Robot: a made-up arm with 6 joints.
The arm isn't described. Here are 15 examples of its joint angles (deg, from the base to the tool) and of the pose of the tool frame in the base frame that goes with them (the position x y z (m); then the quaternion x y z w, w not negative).
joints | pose
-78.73 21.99 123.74 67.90 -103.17 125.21 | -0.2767 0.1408 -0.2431 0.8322 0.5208 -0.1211 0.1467
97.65 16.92 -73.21 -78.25 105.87 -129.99 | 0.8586 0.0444 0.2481 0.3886 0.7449 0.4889 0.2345
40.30 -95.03 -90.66 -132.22 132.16 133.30 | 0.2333 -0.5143 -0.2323 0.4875 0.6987 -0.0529 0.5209
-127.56 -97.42 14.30 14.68 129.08 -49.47 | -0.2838 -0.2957 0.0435 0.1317 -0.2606 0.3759 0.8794
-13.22 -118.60 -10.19 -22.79 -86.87 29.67 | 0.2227 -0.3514 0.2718 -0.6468 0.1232 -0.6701 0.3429
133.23 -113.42 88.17 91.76 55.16 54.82 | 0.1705 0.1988 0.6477 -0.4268 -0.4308 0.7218 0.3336
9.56 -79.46 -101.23 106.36 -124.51 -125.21 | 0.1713 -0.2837 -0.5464 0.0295 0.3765 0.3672 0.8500
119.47 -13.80 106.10 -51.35 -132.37 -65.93 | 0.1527 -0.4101 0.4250 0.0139 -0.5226 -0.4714 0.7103
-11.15 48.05 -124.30 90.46 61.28 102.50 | -0.5436 0.3522 -0.5386 0.4916 0.0210 -0.8507 0.1849
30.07 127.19 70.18 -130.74 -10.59 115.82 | 0.3312 -0.0890 -0.6916 0.8046 -0.2468 -0.4120 0.3493
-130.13 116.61 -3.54 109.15 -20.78 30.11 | -0.2714 0.1326 -0.2826 -0.4827 0.5506 0.6287 0.2618
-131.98 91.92 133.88 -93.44 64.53 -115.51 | -0.2581 -0.1866 0.5612 0.7402 -0.0192 -0.2873 0.6076
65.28 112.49 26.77 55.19 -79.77 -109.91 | 0.1939 0.1679 0.4127 0.1218 -0.8362 0.3564 0.3986
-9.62 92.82 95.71 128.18 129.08 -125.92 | -0.0064 -0.0509 -0.4199 0.8455 0.3835 -0.3677 0.0539
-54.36 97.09 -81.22 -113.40 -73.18 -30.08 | -0.4148 0.4748 -0.5652 -0.3278 0.4218 0.7366 0.4148
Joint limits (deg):
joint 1: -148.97..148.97
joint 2: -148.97..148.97
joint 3: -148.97..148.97
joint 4: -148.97..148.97
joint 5: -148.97..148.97
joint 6: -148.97..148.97
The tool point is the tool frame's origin. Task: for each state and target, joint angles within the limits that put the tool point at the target. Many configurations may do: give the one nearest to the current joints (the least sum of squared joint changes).
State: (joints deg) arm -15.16 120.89 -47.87 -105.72 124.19 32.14
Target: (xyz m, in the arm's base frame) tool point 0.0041 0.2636 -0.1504
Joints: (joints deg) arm -43.32 120.65 -79.07 -125.27 126.71 32.24
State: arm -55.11 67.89 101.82 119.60 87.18 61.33
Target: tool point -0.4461 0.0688 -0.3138
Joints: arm -89.47 72.78 53.83 118.37 120.01 48.73
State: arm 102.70 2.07 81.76 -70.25 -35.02 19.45
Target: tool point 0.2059 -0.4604 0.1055
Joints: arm 108.79 8.42 85.73 -90.86 -22.33 9.86
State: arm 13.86 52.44 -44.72 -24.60 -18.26 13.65
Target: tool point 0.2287 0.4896 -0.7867
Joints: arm -2.91 76.45 -39.98 -27.10 -0.67 0.43
